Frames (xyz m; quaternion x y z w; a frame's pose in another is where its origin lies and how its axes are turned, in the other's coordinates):
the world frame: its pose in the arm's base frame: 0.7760 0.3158 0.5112 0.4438 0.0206 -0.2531 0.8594
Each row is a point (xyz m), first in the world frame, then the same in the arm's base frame.
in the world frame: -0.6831 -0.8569 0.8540
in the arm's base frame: -0.3691 -0.4694 0.5610
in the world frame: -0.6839 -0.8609 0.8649
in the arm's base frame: -0.3736 -0.4794 0.5648
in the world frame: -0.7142 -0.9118 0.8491
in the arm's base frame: -0.4201 -0.4789 0.5248
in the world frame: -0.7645 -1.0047 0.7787
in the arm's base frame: -0.4927 -0.4479 0.4254
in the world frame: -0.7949 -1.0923 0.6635
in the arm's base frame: -0.5371 -0.3881 0.2977
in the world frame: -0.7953 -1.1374 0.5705
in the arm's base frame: -0.5403 -0.3375 0.2076
